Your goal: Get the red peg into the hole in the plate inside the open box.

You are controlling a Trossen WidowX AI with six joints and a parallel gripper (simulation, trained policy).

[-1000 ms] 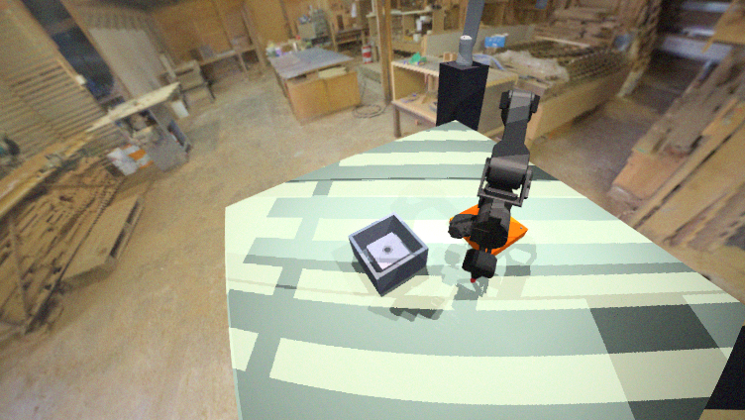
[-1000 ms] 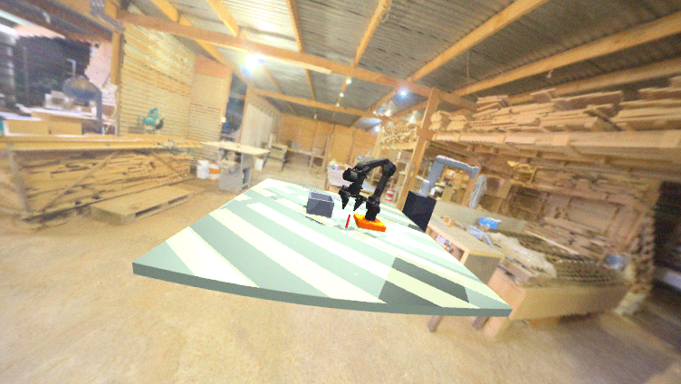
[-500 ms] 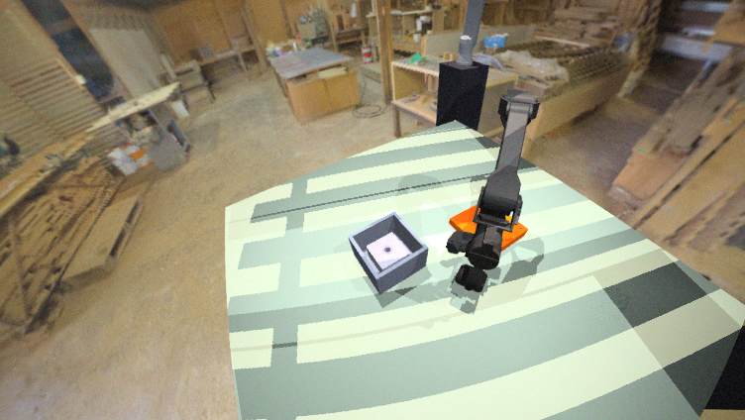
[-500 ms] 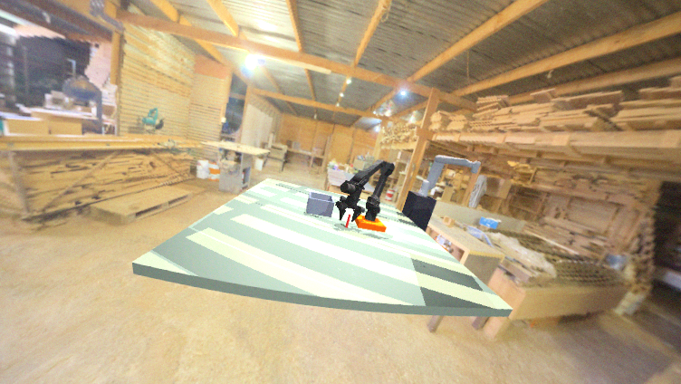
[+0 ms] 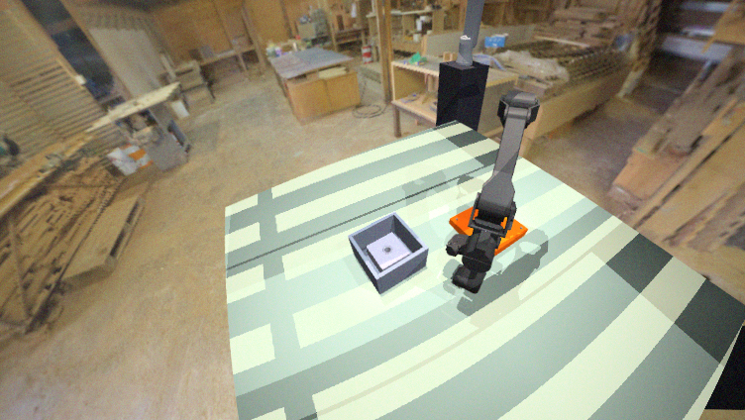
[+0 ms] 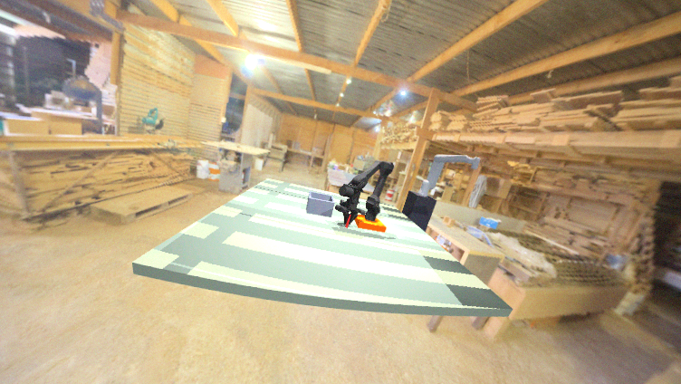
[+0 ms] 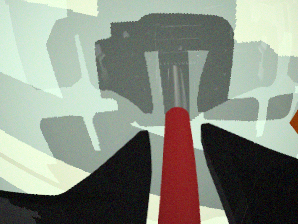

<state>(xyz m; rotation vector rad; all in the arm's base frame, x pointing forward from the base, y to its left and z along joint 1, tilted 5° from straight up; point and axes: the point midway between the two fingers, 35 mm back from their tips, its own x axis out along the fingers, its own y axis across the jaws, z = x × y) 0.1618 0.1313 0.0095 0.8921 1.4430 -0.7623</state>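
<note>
Right now my gripper tip is 180 mm short of the grey box, 170 mm to the left of it and 10 mm below it. Round my gripper tip: red peg (20 mm above).
</note>
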